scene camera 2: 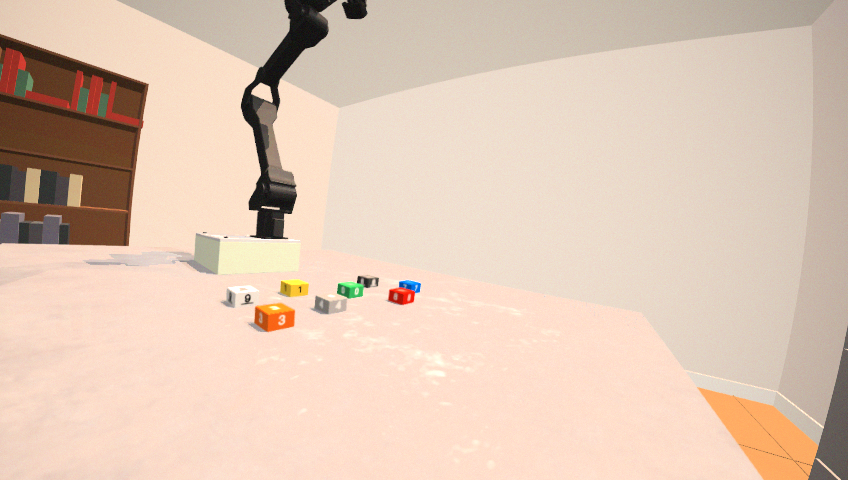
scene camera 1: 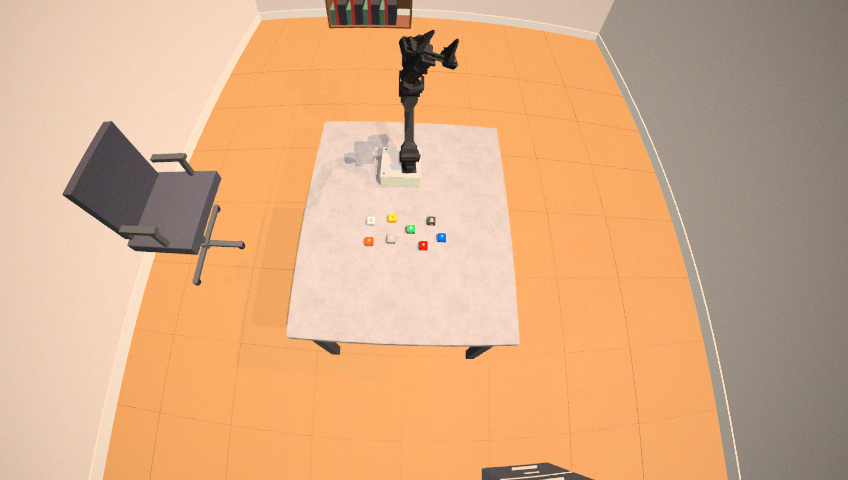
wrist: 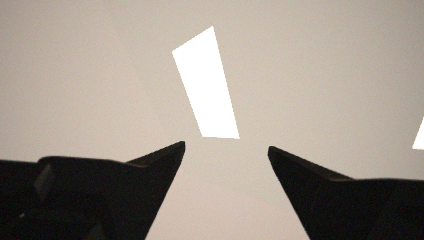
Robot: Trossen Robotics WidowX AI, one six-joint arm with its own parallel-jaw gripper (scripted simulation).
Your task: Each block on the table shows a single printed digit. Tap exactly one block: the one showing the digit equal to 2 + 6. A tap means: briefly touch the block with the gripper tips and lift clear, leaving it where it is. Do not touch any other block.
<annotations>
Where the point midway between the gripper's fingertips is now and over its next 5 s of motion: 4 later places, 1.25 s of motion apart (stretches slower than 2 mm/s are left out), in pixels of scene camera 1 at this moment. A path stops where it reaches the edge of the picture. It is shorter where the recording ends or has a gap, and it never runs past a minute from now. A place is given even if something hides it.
The gripper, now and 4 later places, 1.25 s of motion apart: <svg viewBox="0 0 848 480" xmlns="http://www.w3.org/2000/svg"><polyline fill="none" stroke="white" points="446,34 365,221 376,206 410,217 435,207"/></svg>
</annotations>
